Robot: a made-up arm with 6 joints. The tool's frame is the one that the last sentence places. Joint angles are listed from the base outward.
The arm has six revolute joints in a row. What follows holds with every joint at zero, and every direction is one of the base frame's.
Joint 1 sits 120 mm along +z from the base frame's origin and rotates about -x.
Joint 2 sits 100 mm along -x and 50 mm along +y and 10 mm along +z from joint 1 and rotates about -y.
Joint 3 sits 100 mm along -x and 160 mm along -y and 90 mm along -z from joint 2 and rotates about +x.
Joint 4 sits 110 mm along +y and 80 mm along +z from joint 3 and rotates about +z.
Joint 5 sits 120 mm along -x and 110 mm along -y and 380 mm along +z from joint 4 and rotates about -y.
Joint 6 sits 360 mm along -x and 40 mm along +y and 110 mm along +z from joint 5 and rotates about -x.
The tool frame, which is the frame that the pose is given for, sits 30 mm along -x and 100 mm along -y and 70 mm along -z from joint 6; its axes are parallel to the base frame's.
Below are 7 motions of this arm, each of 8 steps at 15 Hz.
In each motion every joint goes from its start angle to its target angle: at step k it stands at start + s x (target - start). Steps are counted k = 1, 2, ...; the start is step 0. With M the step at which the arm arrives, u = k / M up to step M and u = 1 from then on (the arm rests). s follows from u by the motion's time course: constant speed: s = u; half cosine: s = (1 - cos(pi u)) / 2; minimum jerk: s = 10 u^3 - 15 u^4 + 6 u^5.
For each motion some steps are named. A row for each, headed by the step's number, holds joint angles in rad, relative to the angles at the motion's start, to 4 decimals.
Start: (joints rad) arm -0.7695 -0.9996 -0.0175 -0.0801 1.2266 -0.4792
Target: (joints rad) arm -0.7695 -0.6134 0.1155 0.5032 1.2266 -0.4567
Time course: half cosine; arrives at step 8
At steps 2, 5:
2: 0.0000 0.0566 0.0195 0.0854 0.0000 0.0033
5: 0.0000 0.2670 0.0919 0.4033 0.0000 0.0156

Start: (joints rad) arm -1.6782 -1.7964 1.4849 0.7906 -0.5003 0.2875
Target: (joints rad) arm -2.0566 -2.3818 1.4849 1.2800 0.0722 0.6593
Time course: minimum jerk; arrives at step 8
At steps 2, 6, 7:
2: -0.0392 -0.0606 0.0000 0.0507 0.0593 0.0385
6: -0.3392 -0.5248 0.0000 0.4387 0.5132 0.3333
7: -0.3723 -0.5760 0.0000 0.4815 0.5633 0.3658

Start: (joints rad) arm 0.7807 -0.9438 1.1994 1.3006 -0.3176 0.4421
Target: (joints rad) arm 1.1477 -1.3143 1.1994 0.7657 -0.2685 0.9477
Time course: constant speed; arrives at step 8
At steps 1, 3, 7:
1: 0.0459 -0.0463 0.0000 -0.0669 0.0061 0.0632
3: 0.1376 -0.1389 0.0000 -0.2006 0.0184 0.1896
7: 0.3211 -0.3242 0.0000 -0.4680 0.0430 0.4424

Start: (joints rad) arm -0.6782 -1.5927 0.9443 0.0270 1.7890 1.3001
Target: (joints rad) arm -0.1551 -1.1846 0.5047 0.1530 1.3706 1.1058
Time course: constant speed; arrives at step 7
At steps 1, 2, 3, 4, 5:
1: 0.0747 0.0583 -0.0628 0.0180 -0.0598 -0.0278
2: 0.1495 0.1166 -0.1256 0.0360 -0.1195 -0.0555
3: 0.2242 0.1749 -0.1884 0.0540 -0.1793 -0.0833
4: 0.2989 0.2332 -0.2512 0.0720 -0.2391 -0.1110
5: 0.3736 0.2915 -0.3140 0.0900 -0.2989 -0.1388

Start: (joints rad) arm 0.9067 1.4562 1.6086 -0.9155 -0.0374 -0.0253
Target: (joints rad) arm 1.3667 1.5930 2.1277 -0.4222 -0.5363 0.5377
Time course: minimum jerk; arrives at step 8
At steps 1, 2, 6, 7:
1: 0.0074 0.0022 0.0083 0.0079 -0.0080 0.0090
2: 0.0476 0.0142 0.0537 0.0511 -0.0516 0.0583
6: 0.4124 0.1226 0.4654 0.4422 -0.4473 0.5047
7: 0.4526 0.1346 0.5108 0.4854 -0.4909 0.5540

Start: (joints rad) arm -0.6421 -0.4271 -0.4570 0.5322 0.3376 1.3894
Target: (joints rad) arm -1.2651 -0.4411 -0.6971 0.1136 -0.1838 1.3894
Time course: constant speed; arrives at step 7
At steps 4, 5, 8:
4: -0.3560 -0.0080 -0.1372 -0.2392 -0.2979 0.0000
5: -0.4450 -0.0100 -0.1715 -0.2990 -0.3724 0.0000
8: -0.6230 -0.0140 -0.2401 -0.4186 -0.5214 0.0000

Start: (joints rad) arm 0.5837 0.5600 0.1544 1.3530 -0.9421 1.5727
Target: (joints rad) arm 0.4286 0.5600 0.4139 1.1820 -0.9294 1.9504
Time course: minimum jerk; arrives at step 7
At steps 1, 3, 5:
1: -0.0036 0.0000 0.0060 -0.0040 0.0003 0.0088
3: -0.0571 0.0000 0.0955 -0.0629 0.0047 0.1389
5: -0.1327 0.0000 0.2219 -0.1463 0.0109 0.3230

